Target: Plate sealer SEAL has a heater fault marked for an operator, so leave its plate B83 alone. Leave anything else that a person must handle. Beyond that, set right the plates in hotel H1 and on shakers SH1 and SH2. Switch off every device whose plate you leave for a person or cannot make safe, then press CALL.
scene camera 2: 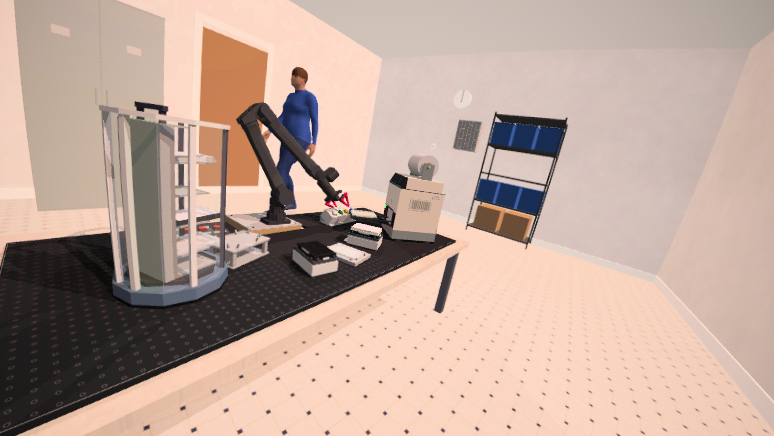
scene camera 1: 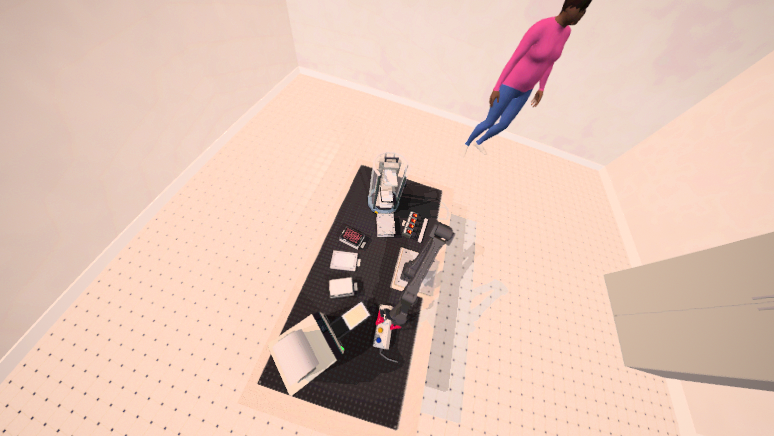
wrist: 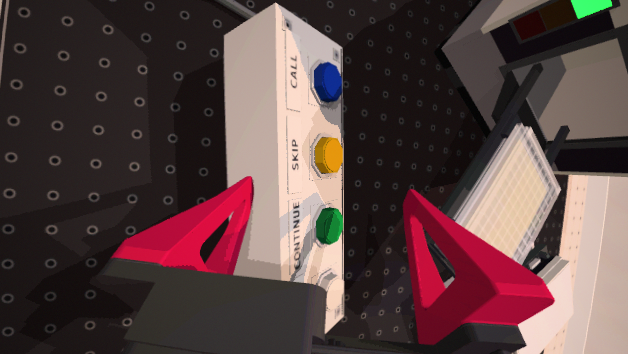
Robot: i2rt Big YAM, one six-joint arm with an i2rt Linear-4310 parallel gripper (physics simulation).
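Seen in the pictures: gripper, fingertip midpoint: (scene camera 2: 343,207) (scene camera 1: 383,326) (wrist: 328,190); arm's base, origin of the base link: (scene camera 2: 275,221) (scene camera 1: 408,272).
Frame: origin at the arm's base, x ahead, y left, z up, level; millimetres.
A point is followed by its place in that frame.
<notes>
My gripper (scene camera 1: 388,320) @(y 363, x 67, z 69 mm) (scene camera 2: 339,203) @(y 363, x 67, z 69 mm) (wrist: 328,190) @(y 363, x 67, z 69 mm) is open and empty, fingers apart over the white button box (scene camera 1: 385,335) @(y 403, x 40, z 62 mm) (scene camera 2: 331,217) @(y 255, x 105, z 32 mm) (wrist: 255,125) @(y 397, x 21, z 50 mm). The blue CALL button (wrist: 328,81) @(y 434, x 63, z 56 mm) lies beyond the fingertips, past the yellow SKIP button (wrist: 328,155) @(y 386, x 70, z 56 mm); the green CONTINUE button (wrist: 329,226) @(y 338, x 77, z 56 mm) is nearer. Sealer SEAL (scene camera 1: 306,352) @(y 556, x 355, z 419 mm) (scene camera 2: 415,208) @(y 490, x 458, z 166 mm) shows a green light (wrist: 591,6) @(y 524, x 242, z 118 mm); plate B83 (scene camera 1: 355,315) @(y 362, x 234, z 82 mm) (wrist: 510,195) @(y 375, x 219, z 88 mm) lies on its carrier. The tower-like hotel (scene camera 2: 162,296) @(y -525, x 456, z 17 mm) holds plates at the far end. One shaker (scene camera 1: 342,287) (scene camera 2: 363,238) @(y 197, x 400, z 33 mm) bears a pale plate, the other (scene camera 1: 352,236) (scene camera 2: 315,262) a dark one. Their labels are unreadable.
A flat white nest (scene camera 1: 344,260) @(y 74, x 428, z 7 mm) (scene camera 2: 349,253) @(y 60, x 460, z 7 mm) lies between the shakers. A white stand (scene camera 1: 385,224) @(y -264, x 258, z 44 mm) (scene camera 2: 243,249) @(y -290, x 330, z 40 mm) is beside the hotel, near a row of red-orange switches (scene camera 1: 411,224) @(y -341, x 78, z 37 mm). One person in pink (scene camera 1: 536,54) and one in blue (scene camera 2: 297,116) are away from the table.
</notes>
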